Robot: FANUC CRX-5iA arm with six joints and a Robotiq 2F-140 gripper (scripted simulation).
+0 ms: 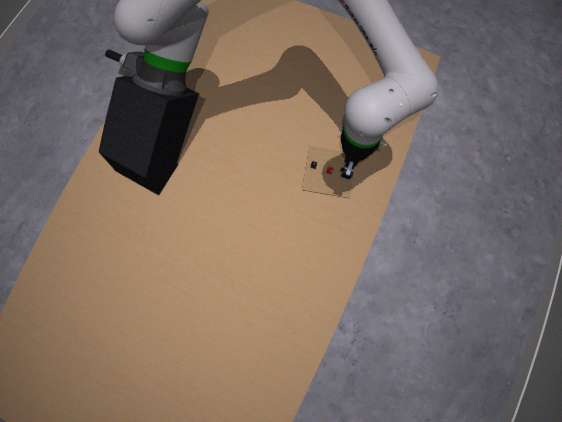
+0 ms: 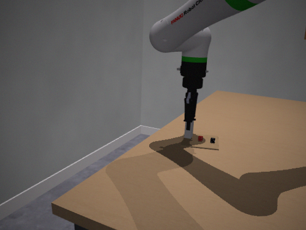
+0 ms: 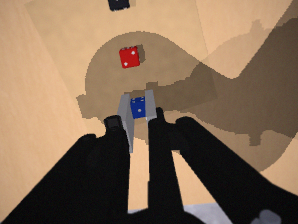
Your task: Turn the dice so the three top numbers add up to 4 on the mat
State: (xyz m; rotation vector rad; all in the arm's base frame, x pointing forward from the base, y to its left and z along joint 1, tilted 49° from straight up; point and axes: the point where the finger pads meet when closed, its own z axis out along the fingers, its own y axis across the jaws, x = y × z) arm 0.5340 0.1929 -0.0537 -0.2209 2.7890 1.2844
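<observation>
Now: hand 30 mm above the blue die. Round my hand: red die 50 mm behind, 10 mm to the right, 30 mm below; black die 90 mm behind, 10 mm to the right, 30 mm below; tan mat 50 mm behind, 10 mm to the right, 40 mm below.
</observation>
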